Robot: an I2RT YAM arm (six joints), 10 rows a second.
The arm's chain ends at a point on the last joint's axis. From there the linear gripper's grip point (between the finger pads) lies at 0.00 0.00 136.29 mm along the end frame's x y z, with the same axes.
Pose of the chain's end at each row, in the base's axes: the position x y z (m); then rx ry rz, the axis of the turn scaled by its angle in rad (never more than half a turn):
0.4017 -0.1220 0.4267 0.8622 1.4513 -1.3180
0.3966 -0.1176 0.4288 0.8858 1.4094 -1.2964
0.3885 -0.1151 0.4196 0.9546 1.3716 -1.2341
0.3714 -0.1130 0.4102 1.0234 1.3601 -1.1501
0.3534 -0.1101 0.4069 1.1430 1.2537 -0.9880
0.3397 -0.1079 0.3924 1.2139 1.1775 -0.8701
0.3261 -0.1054 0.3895 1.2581 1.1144 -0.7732
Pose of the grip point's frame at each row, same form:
0.4274 -0.2557 0.4326 0.8622 1.4513 -1.3180
0.4215 -0.2514 0.4367 0.8858 1.4094 -1.2964
0.4119 -0.2493 0.4249 0.9546 1.3716 -1.2341
0.3956 -0.2471 0.4094 1.0234 1.3601 -1.1501
0.3786 -0.2440 0.4025 1.1430 1.2537 -0.9880
0.3668 -0.2413 0.3859 1.2139 1.1775 -0.8701
0.3556 -0.2383 0.3823 1.2581 1.1144 -0.7732

